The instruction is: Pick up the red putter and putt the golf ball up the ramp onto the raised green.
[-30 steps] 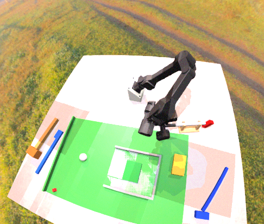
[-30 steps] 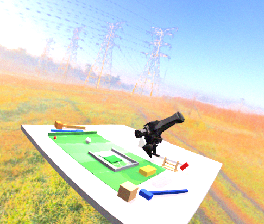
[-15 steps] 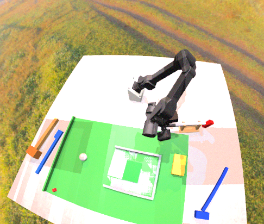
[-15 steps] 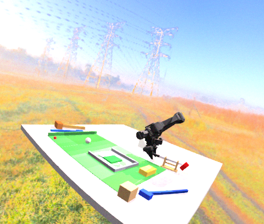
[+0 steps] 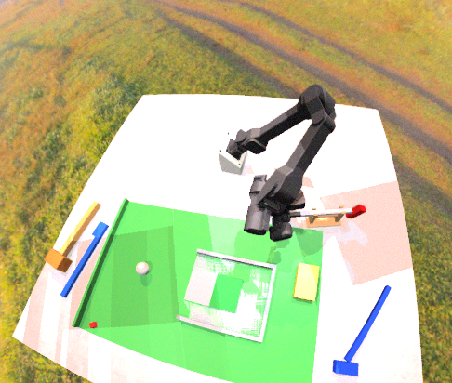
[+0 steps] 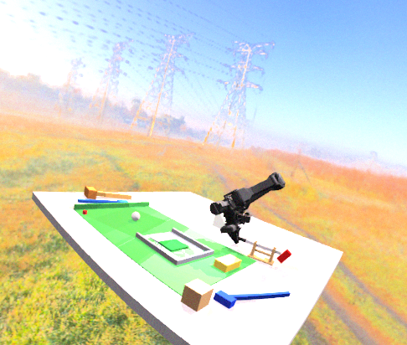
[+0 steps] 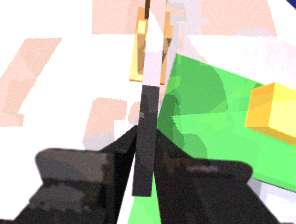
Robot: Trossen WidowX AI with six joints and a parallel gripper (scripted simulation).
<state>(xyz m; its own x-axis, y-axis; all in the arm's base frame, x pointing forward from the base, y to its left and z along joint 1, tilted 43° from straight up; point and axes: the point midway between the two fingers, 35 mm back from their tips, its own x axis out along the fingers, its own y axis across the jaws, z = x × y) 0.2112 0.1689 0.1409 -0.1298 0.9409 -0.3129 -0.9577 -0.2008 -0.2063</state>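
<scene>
My gripper tip is now 10 cm to the right of the red putter, 4 cm past it and 2 cm below it. From my gripper tip the other things lie so: yellow block: 18 cm ahead, 9 cm to the left, 1 cm below; wooden rack: 12 cm to the left, 4 cm behind; blue putter: 29 cm to the left, 28 cm ahead, 2 cm below.
</scene>
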